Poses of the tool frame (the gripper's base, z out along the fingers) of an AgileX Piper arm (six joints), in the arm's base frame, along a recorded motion.
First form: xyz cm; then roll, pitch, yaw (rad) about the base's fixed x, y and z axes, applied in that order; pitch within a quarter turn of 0, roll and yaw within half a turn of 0.
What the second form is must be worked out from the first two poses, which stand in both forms.
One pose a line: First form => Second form
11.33 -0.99 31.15 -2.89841 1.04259 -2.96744 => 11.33 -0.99 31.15 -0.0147 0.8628 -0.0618 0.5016
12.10 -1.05 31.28 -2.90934 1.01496 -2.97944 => 12.10 -1.05 31.28 -0.0142 0.8698 -0.0618 0.4893
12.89 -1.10 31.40 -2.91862 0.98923 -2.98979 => 12.89 -1.10 31.40 -0.0137 0.8762 -0.0619 0.4778
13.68 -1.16 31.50 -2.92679 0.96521 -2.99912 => 13.68 -1.16 31.50 -0.0131 0.8820 -0.0619 0.4670
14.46 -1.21 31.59 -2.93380 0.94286 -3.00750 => 14.46 -1.21 31.59 -0.0124 0.8873 -0.0619 0.4569
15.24 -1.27 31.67 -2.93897 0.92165 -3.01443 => 15.24 -1.27 31.67 -0.0117 0.8922 -0.0623 0.4473
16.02 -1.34 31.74 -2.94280 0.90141 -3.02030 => 16.02 -1.34 31.74 -0.0111 0.8967 -0.0629 0.4381
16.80 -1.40 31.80 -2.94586 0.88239 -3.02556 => 16.80 -1.40 31.80 -0.0105 0.9008 -0.0636 0.4294
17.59 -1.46 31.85 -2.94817 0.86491 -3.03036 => 17.59 -1.46 31.85 -0.0098 0.9045 -0.0643 0.4214
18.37 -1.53 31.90 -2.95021 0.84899 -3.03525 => 18.37 -1.53 31.90 -0.0089 0.9079 -0.0652 0.4140
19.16 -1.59 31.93 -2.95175 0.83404 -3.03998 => 19.16 -1.59 31.93 -0.0079 0.9110 -0.0661 0.4071
